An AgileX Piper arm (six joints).
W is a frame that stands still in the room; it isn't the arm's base.
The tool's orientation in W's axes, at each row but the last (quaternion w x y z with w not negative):
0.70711, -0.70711, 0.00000, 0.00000
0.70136, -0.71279, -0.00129, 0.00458
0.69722, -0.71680, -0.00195, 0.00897
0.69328, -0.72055, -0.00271, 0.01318
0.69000, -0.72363, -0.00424, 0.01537
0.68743, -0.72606, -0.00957, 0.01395
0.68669, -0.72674, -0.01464, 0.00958
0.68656, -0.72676, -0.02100, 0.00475
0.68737, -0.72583, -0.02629, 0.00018
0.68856, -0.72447, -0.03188, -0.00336
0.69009, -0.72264, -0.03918, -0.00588
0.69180, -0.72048, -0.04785, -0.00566
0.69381, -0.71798, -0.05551, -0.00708
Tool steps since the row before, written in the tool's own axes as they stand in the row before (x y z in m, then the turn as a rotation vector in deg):
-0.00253, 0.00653, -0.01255, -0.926, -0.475, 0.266
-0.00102, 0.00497, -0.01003, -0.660, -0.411, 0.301
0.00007, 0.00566, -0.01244, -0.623, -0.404, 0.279
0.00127, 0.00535, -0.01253, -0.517, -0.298, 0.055
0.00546, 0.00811, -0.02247, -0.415, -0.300, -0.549
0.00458, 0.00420, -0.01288, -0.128, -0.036, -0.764
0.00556, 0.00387, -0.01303, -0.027, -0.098, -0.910
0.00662, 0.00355, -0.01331, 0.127, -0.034, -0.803
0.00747, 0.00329, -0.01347, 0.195, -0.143, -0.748
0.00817, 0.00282, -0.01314, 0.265, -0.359, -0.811
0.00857, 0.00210, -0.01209, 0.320, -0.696, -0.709
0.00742, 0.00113, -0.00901, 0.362, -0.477, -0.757
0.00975, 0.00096, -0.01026, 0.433, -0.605, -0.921
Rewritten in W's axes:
-0.00253, -0.01255, -0.00653, -0.926, 0.266, 0.475
-0.00096, -0.01012, -0.00480, -0.661, 0.302, 0.409
0.00021, -0.01259, -0.00531, -0.623, 0.281, 0.402
0.00148, -0.01270, -0.00488, -0.514, 0.055, 0.304
0.00597, -0.02267, -0.00713, -0.395, -0.545, 0.332
0.00499, -0.01293, -0.00352, -0.102, -0.765, 0.078
0.00603, -0.01303, -0.00309, 0.003, -0.903, 0.149
0.00717, -0.01323, -0.00264, 0.155, -0.795, 0.083
0.00807, -0.01333, -0.00227, 0.217, -0.731, 0.191
0.00881, -0.01291, -0.00173, 0.278, -0.780, 0.413
0.00923, -0.01174, -0.00098, 0.306, -0.661, 0.748
0.00800, -0.00858, -0.00019, 0.368, -0.715, 0.535
0.01046, -0.00958, 0.00028, 0.438, -0.869, 0.674

